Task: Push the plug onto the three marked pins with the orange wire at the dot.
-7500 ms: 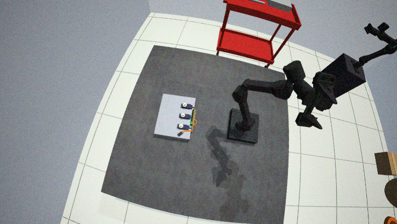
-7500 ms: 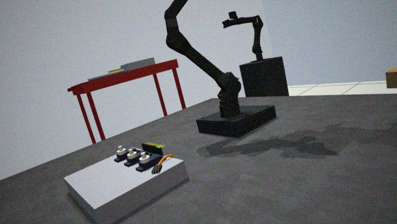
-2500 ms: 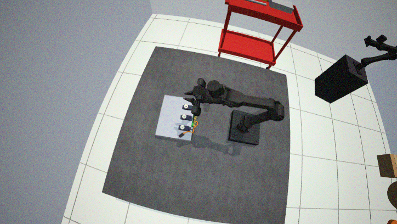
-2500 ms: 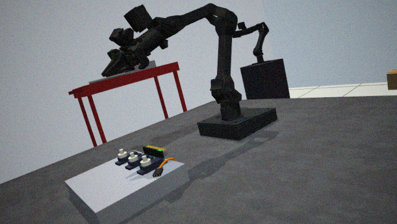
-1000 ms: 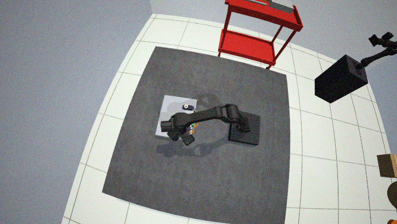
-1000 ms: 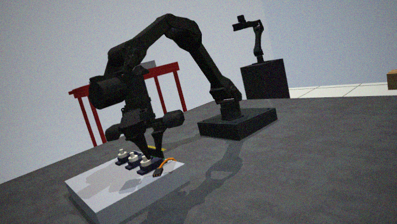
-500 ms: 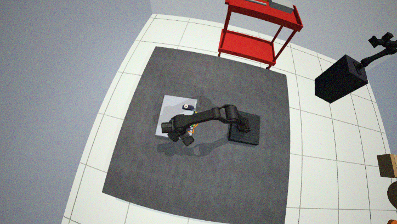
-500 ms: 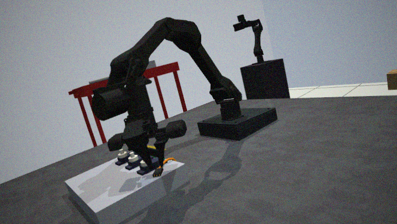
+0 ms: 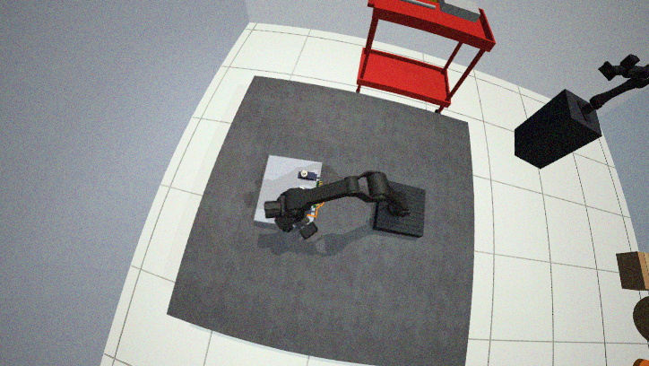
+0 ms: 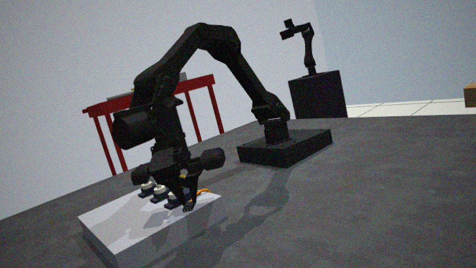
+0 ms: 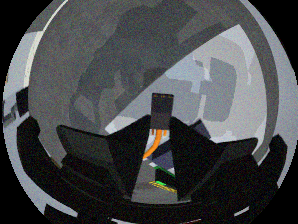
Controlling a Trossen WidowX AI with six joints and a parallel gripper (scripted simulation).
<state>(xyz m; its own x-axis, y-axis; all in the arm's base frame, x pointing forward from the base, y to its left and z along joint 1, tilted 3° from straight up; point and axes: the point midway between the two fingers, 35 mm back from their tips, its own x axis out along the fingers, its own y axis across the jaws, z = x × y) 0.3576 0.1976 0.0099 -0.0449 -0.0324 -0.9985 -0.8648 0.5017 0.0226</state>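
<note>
Right now the green mark is 40 mm behind my gripper tip, 90 mm to the right of it and 20 mm above it. Round my gripper tip: holder block 130 mm ahead, 90 mm to the right, 30 mm below.
</note>
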